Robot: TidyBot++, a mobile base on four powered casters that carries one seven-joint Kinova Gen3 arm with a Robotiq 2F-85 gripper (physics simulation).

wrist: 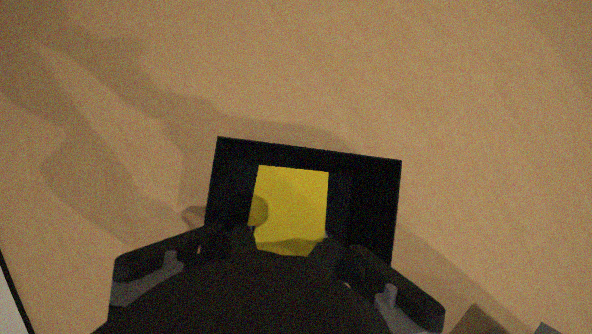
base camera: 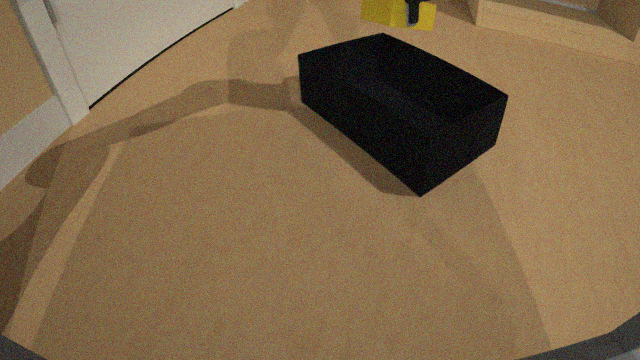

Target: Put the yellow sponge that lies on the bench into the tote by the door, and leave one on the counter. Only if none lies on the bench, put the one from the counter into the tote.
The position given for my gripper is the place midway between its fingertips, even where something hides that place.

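Note:
I can see my gripper (wrist: 288, 229), and there's a yellow sponge (wrist: 288, 209) as well. There's a black tote (base camera: 422, 118) here too, plus a white door (base camera: 84, 58).

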